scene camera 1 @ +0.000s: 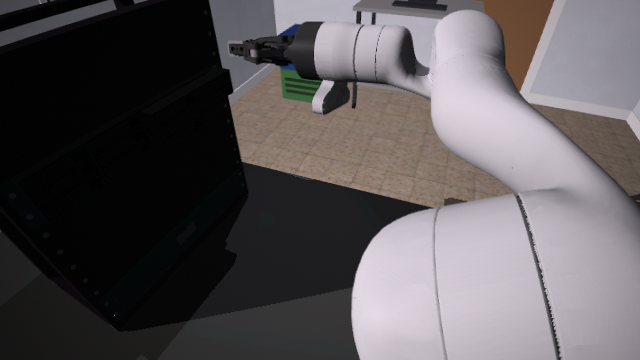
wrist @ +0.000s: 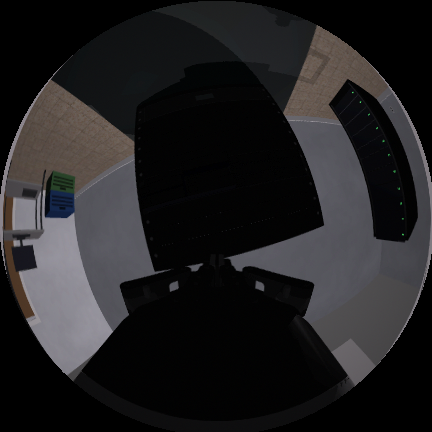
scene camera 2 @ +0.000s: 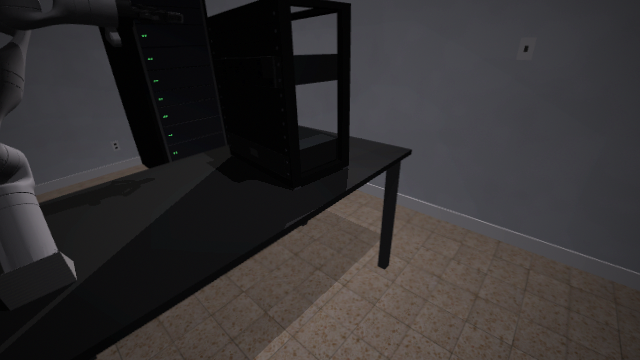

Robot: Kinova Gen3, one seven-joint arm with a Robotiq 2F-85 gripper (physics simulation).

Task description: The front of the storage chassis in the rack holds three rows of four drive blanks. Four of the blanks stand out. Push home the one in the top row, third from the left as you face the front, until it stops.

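Seen in the pictures: gripper, fingertip midpoint: (scene camera 1: pixel 230 48) (wrist: pixel 216 262) (scene camera 2: pixel 182 18); arm's base, link origin: (scene camera 2: pixel 36 268).
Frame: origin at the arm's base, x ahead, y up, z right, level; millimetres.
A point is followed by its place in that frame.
Note:
The black rack (scene camera 1: pixel 233 131) {x 669, y 196, z 143 mm} (scene camera 2: pixel 344 100) {x 927, y 232, z 187 mm} (wrist: pixel 139 150) {x 669, y 199, z 128 mm} stands on the dark table, its front very dark. The storage chassis (scene camera 1: pixel 226 82) {x 623, y 365, z 93 mm} (scene camera 2: pixel 316 69) {x 826, y 345, z 142 mm} sits across its middle. Faint raised outlines show on the chassis front in scene camera 1 and the wrist view, but single drive blanks, their rows and which of them stand out cannot be told apart with certainty. My gripper (scene camera 1: pixel 234 48) {x 496, y 502, z -57 mm} (scene camera 2: pixel 179 18) {x 496, y 502, z -57 mm} (wrist: pixel 216 262) {x 496, y 502, z -57 mm} is shut with nothing between its fingers. It points toward the rack, in front of it and higher than the chassis, with a gap between fingertips and rack.
The dark table (scene camera 1: pixel 300 220) {x 472, y -47, z 99 mm} (scene camera 2: pixel 200 220) {x 365, y -47, z 52 mm} bears the rack. A tall cabinet with green lights (scene camera 2: pixel 185 100) (wrist: pixel 385 165) stands beyond the rack. A green crate (scene camera 1: pixel 295 85) (wrist: pixel 62 182) and a blue crate (wrist: pixel 60 204) are stacked on the floor. A wall lies behind the rack.

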